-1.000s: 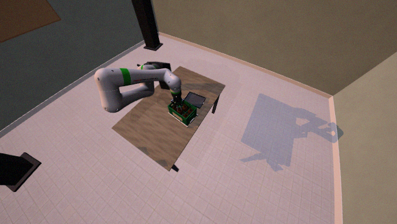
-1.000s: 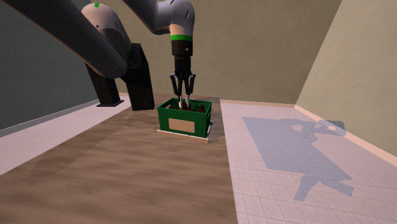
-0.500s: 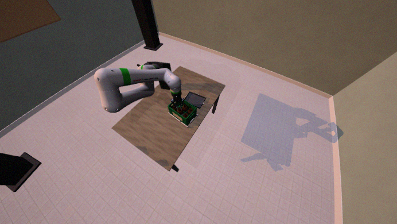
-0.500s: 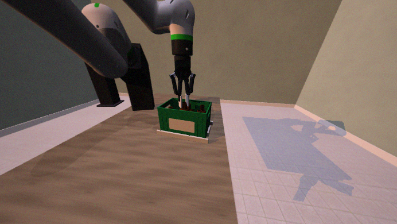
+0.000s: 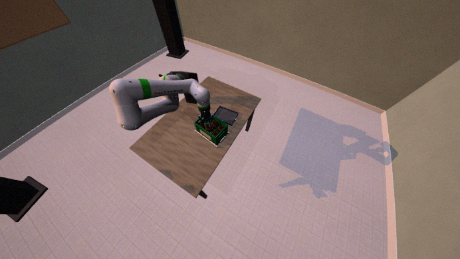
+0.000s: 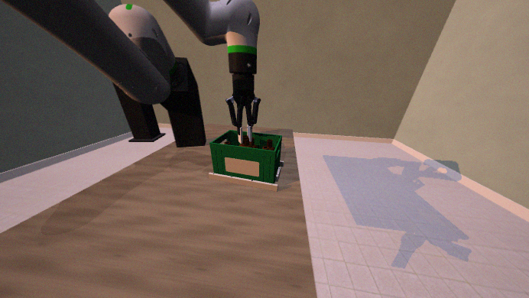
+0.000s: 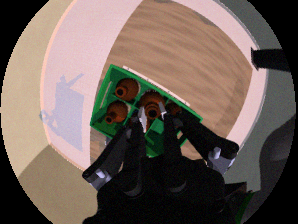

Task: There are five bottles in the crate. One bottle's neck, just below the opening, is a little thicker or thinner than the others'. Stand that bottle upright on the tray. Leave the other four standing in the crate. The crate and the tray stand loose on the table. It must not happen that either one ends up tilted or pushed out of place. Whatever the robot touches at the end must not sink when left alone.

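My hand is 9 cm above the brown bottle. Round my hand: dark tray 31 cm to the left, 20 cm below, 6 cm ahead; green crate 13 cm below, 4 cm to the left, 1 cm ahead.
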